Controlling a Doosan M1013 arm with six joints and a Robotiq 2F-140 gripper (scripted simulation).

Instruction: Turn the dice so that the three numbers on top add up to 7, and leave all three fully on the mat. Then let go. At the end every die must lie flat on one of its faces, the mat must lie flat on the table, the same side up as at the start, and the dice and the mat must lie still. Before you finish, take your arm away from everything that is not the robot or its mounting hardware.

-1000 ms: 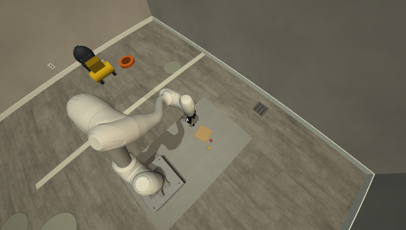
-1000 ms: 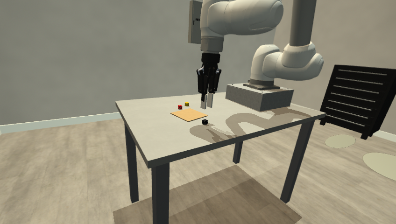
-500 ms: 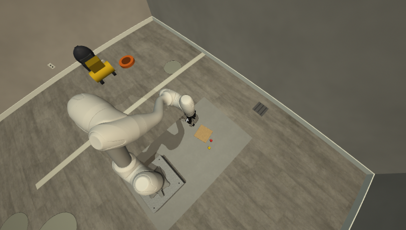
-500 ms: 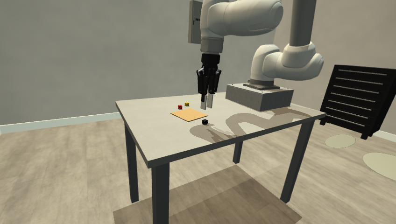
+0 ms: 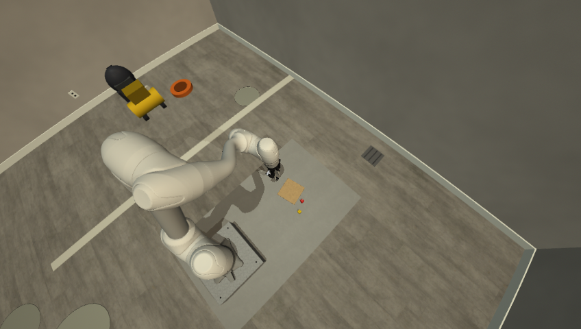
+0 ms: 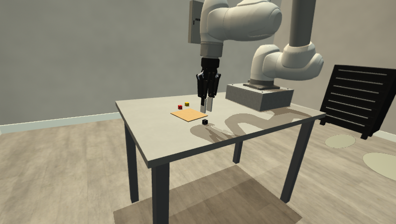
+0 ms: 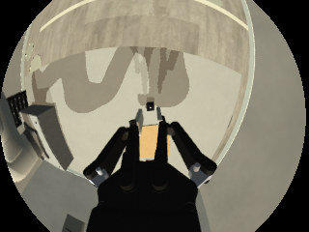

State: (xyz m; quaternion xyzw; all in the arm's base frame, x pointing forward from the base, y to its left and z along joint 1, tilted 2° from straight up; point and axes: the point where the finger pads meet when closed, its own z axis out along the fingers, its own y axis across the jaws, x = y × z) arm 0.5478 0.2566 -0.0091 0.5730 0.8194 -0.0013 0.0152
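Now: hand 8 cm above the small white die. The rest, counted from my hand: tan mat 13 cm to the right, 9 cm below, 3 cm ahead; then yellow die 28 cm to the right, 8 cm below, 1 cm behind; then red die 24 cm to the right, 8 cm below, 5 cm ahead.
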